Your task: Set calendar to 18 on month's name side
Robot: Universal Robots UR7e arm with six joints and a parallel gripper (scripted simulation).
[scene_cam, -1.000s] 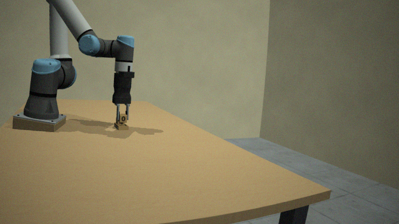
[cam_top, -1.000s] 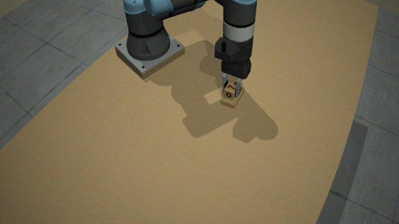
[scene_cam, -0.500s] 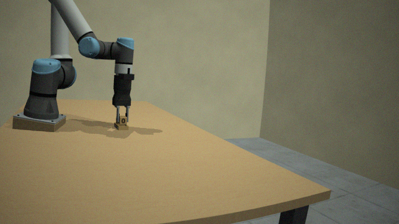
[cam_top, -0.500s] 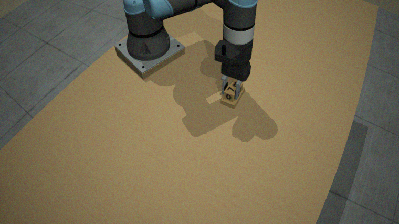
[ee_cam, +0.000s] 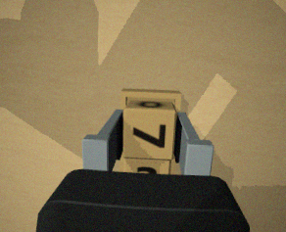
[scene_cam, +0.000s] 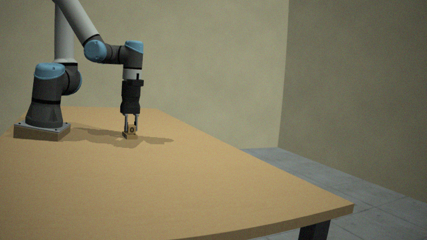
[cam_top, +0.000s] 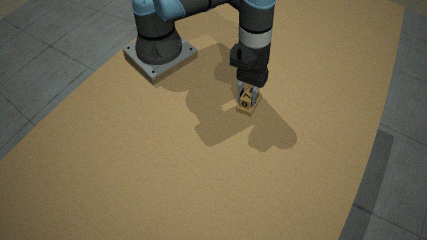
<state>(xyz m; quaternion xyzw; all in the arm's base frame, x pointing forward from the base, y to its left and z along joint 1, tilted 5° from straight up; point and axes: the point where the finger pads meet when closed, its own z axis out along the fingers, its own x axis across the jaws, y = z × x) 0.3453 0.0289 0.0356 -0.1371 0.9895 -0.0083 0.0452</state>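
Now: hand 40 mm above the wooden tray, 20 mm to the right of it and 10 mm past it.
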